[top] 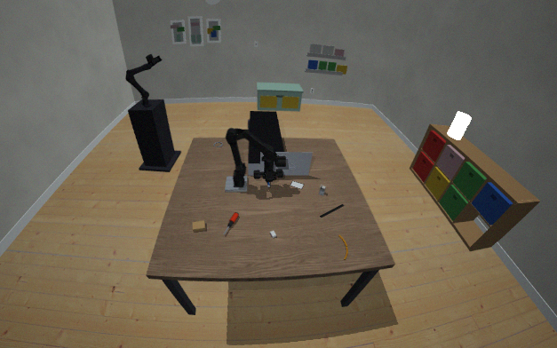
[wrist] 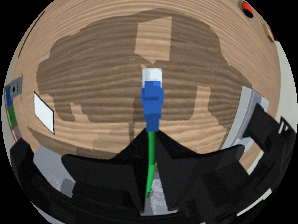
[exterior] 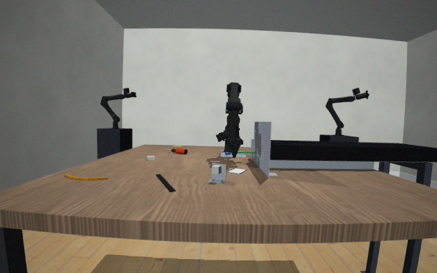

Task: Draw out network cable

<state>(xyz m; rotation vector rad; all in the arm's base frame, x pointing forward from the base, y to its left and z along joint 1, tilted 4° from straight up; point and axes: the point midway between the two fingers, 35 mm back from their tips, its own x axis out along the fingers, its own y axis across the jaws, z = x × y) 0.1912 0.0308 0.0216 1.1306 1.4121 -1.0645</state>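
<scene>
Now: the white rectangle 200 mm ahead of my hand, 20 mm to the left of it and 50 mm below it. The rest, counted from my hand: blue plug: 10 mm ahead, 30 mm to the right, 10 mm below; network jack: 370 mm ahead, 40 mm to the right, 10 mm below; grey upright panel: 150 mm ahead, 120 mm to the left, 50 mm above.
</scene>
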